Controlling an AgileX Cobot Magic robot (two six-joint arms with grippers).
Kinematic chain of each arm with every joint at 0, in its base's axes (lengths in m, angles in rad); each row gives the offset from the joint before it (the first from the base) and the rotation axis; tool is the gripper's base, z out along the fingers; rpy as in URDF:
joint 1: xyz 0 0 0.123 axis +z
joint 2: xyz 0 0 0 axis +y
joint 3: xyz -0.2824 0 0.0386 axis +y
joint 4: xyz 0.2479 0 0.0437 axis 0.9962 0 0.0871
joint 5: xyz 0 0 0 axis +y
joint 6: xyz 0.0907 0 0.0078 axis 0.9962 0 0.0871
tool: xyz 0 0 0 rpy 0 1.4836 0
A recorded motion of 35 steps. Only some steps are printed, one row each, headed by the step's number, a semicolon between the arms.
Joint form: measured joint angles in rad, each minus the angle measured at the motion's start. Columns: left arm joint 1, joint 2, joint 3, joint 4, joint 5, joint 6; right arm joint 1, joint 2, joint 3, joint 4, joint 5, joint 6.
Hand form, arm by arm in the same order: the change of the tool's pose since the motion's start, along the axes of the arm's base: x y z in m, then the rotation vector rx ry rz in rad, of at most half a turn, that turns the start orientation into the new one. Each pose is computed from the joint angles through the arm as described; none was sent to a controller.
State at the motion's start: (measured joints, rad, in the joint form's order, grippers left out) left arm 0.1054 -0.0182 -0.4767 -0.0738 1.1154 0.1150; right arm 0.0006 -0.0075 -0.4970 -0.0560 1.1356 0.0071
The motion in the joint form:
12: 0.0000 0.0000 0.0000 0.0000 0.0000 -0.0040; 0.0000 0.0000 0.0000 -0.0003 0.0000 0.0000
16: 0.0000 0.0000 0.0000 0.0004 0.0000 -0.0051; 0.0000 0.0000 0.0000 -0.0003 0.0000 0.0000
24: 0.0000 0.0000 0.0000 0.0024 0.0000 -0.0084; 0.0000 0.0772 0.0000 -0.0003 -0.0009 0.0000
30: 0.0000 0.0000 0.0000 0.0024 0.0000 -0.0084; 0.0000 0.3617 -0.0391 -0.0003 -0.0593 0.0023
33: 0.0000 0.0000 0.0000 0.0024 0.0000 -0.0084; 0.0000 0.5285 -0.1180 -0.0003 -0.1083 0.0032
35: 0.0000 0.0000 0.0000 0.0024 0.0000 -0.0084; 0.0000 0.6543 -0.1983 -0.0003 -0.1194 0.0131
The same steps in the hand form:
12: 0.0000 0.0000 0.0000 -0.0034 -0.0001 0.0020; 0.0000 0.0000 0.0000 -0.0002 0.0000 -0.0002
16: 0.0000 0.0000 0.0000 -0.0041 -0.0001 0.0028; 0.0000 0.0000 0.0000 -0.0002 0.0000 -0.0002
24: 0.0000 0.0002 0.0000 -0.0052 0.0000 0.0056; 0.0114 0.0000 0.0003 -0.0003 0.0763 -0.0001
30: 0.0000 0.0002 0.0000 -0.0052 0.0000 0.0056; 0.0563 0.0001 0.0088 0.0000 0.2633 0.0015
33: 0.0000 0.0002 0.0000 -0.0052 0.0000 0.0056; 0.0862 0.0003 0.0252 -0.0003 0.3022 0.0035
35: 0.0000 0.0002 0.0000 -0.0052 0.0000 0.0056; 0.1103 0.0003 0.0390 0.0071 0.3361 -0.0024

